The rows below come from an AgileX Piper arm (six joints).
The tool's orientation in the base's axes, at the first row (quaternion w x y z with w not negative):
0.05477, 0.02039, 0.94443, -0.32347
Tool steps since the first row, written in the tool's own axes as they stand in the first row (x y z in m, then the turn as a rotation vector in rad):
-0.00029, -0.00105, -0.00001, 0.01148, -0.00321, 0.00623
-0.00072, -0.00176, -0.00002, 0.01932, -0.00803, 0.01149
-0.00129, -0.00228, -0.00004, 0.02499, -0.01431, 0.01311
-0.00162, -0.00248, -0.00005, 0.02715, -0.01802, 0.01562
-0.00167, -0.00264, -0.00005, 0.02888, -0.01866, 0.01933
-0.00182, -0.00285, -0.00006, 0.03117, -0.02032, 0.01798
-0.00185, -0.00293, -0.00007, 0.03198, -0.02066, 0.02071
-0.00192, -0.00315, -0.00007, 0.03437, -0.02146, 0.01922
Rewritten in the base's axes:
0.00021, -0.00082, 0.00068, -0.01108, -0.00632, -0.00427
0.00058, -0.00138, 0.00117, -0.01874, -0.01333, -0.00638
0.00111, -0.00178, 0.00157, -0.02469, -0.01927, -0.00449
0.00142, -0.00193, 0.00174, -0.02689, -0.02373, -0.00445
0.00146, -0.00206, 0.00184, -0.02832, -0.02650, -0.00718
0.00159, -0.00222, 0.00199, -0.03084, -0.02698, -0.00538
0.00161, -0.00228, 0.00205, -0.03142, -0.02892, -0.00741
0.00167, -0.00245, 0.00220, -0.03399, -0.02863, -0.00603

